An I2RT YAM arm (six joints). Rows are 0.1 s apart.
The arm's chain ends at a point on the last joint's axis. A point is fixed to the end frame.
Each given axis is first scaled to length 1.
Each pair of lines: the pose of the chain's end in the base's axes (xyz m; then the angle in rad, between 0 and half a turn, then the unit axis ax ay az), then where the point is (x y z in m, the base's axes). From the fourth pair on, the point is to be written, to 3 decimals.
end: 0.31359 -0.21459 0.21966 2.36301 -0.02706 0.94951 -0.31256
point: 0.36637 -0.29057 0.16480
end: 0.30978 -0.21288 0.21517 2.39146 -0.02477 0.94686 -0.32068
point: 0.35987 -0.29056 0.16016
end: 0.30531 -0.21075 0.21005 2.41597 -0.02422 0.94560 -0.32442
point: 0.35331 -0.28938 0.15452
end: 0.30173 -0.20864 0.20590 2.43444 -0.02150 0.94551 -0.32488
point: 0.348 -0.288 0.150
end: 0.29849 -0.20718 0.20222 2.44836 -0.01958 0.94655 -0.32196
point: 0.344 -0.286 0.145
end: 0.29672 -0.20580 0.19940 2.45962 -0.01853 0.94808 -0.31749
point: 0.341 -0.284 0.141
